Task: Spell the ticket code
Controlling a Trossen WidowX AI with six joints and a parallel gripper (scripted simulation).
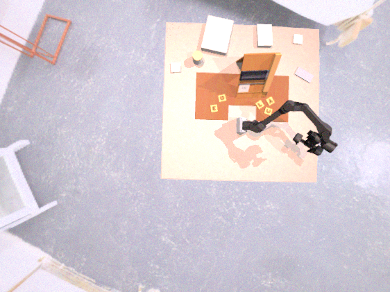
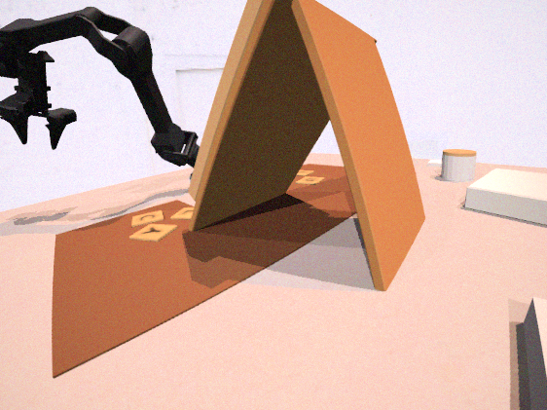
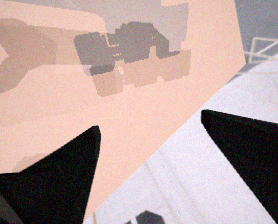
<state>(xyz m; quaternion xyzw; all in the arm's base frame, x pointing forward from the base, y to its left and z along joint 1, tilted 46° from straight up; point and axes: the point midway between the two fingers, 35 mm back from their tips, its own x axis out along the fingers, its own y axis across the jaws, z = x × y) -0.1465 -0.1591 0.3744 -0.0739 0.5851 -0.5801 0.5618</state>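
Now: the white ticket 45 cm ahead of my gripper tip, 39 cm to the left of it and 10 cm below it. From my gripper tip the other things lie so: grey card: 60 cm ahead, 17 cm below, 14 cm to the right; then brown mat: 38 cm to the left, 36 cm ahead, 18 cm below; then capped canister: 75 cm to the left, 70 cm ahead, 14 cm below.
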